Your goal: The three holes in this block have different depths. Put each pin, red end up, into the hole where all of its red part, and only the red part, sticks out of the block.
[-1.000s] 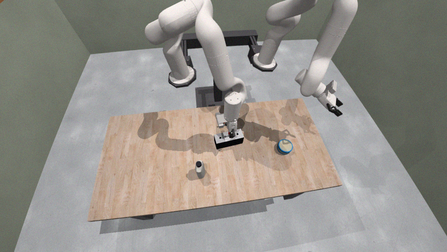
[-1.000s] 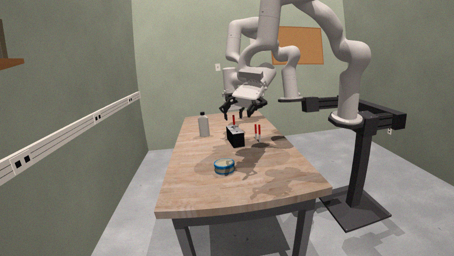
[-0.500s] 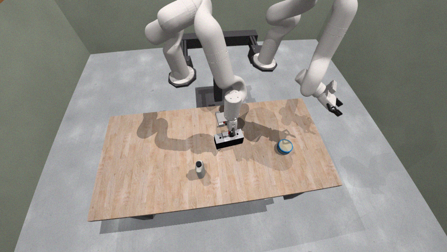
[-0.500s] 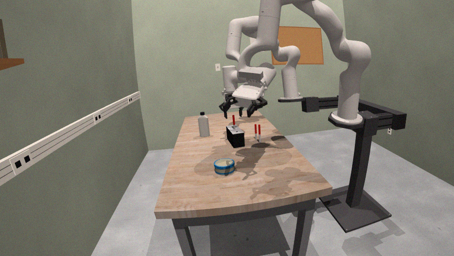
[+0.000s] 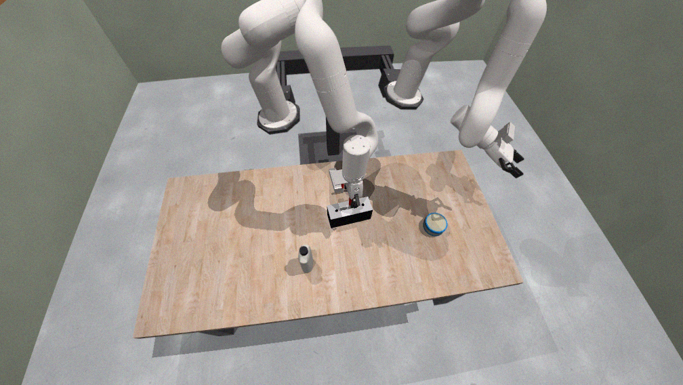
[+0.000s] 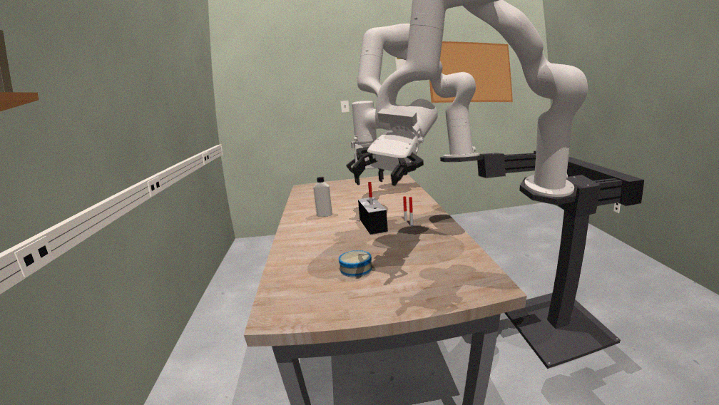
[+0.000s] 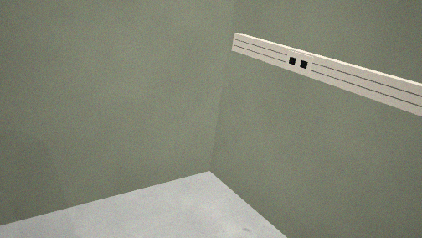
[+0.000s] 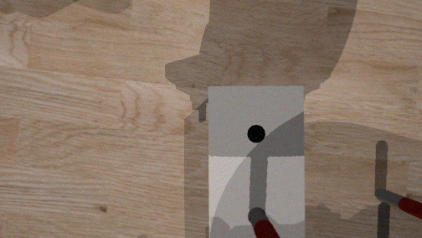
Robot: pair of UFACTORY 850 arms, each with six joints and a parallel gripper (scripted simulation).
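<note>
The black block lies 14 cm below my right hand. The rest, counted from my right hand: round blue-rimmed tin 15 cm ahead, 36 cm to the left, 16 cm below; then grey bottle 17 cm ahead, 23 cm to the right, 7 cm below.
</note>
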